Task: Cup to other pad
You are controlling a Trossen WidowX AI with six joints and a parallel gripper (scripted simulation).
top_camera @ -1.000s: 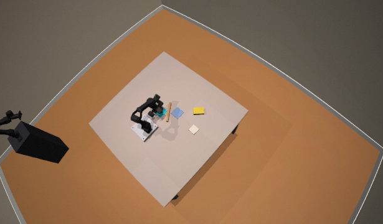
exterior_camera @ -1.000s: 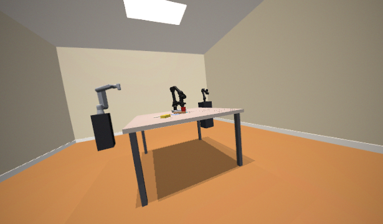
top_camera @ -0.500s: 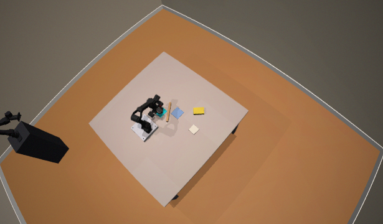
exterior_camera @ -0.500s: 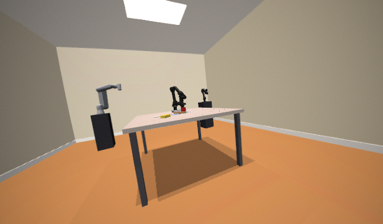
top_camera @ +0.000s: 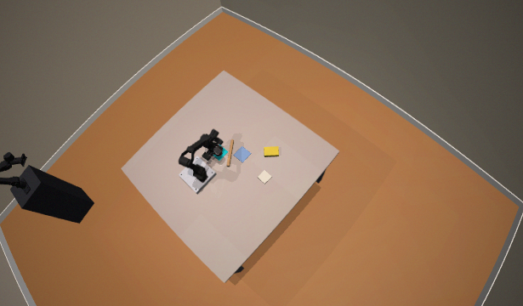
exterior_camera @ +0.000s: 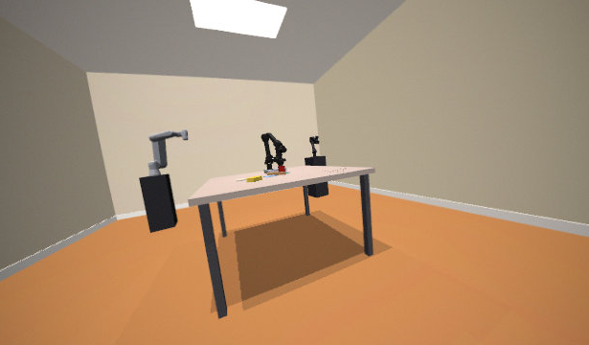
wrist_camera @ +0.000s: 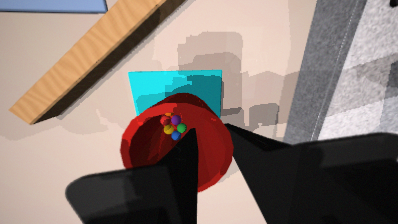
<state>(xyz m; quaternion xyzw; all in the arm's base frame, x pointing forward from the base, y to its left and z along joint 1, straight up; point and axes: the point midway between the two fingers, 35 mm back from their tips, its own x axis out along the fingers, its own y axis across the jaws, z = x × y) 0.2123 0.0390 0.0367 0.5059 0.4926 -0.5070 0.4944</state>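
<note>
Now: the red cup 3 cm ahead of my gripper tip and 1 cm below it. From my gripper tip the other things lie so: wooden block 9 cm to the right, 7 cm ahead, 4 cm below; then blue pad 17 cm to the right, 12 cm ahead, 5 cm below; then cyan pad 5 cm below, 3 cm ahead.
</note>
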